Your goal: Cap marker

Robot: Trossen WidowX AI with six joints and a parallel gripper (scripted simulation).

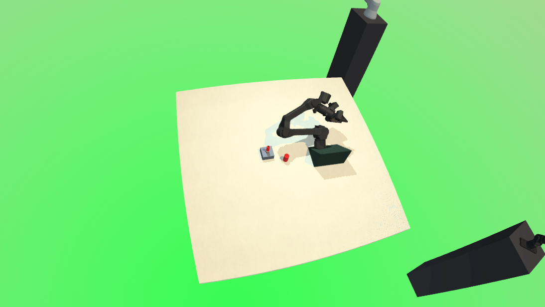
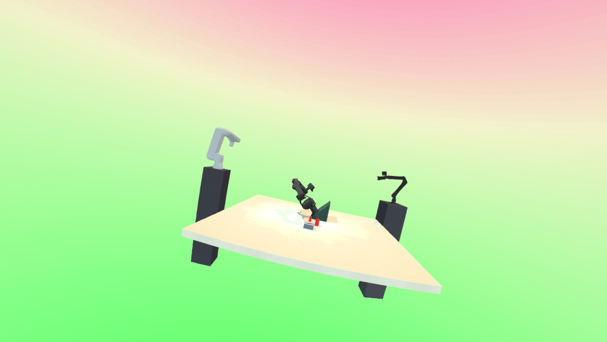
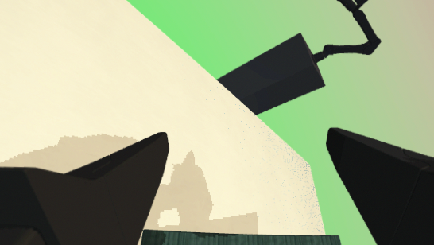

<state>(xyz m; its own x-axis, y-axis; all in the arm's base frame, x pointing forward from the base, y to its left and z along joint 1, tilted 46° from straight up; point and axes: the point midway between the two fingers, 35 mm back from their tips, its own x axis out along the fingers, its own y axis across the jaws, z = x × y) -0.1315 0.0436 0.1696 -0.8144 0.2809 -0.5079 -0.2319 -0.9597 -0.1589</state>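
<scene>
Right now the red cap is 410 mm ahead of my gripper tip, 140 mm below it and 60 mm to the left of it. Also, from my gripper tip: holder block: 500 mm ahead, 140 mm below, 10 mm to the right.
</scene>
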